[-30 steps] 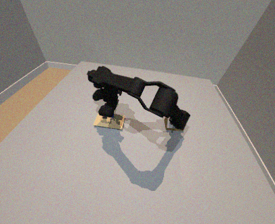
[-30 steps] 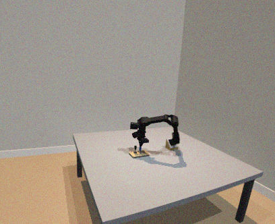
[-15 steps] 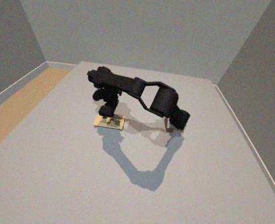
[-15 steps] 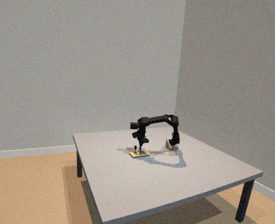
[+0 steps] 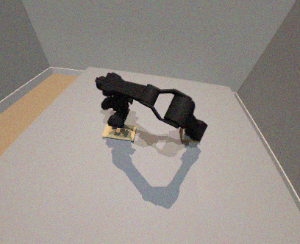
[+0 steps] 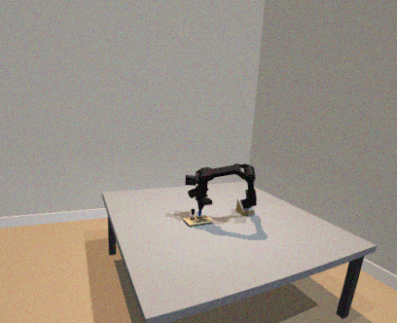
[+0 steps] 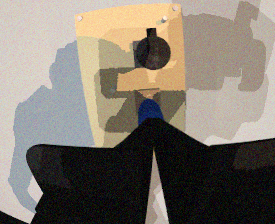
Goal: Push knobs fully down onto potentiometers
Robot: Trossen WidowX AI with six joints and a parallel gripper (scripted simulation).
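Right now the black knob is 5 cm ahead of my gripper tip and 1 cm to the right of it. Also, from my gripper tip: blue knob (2 cm below).
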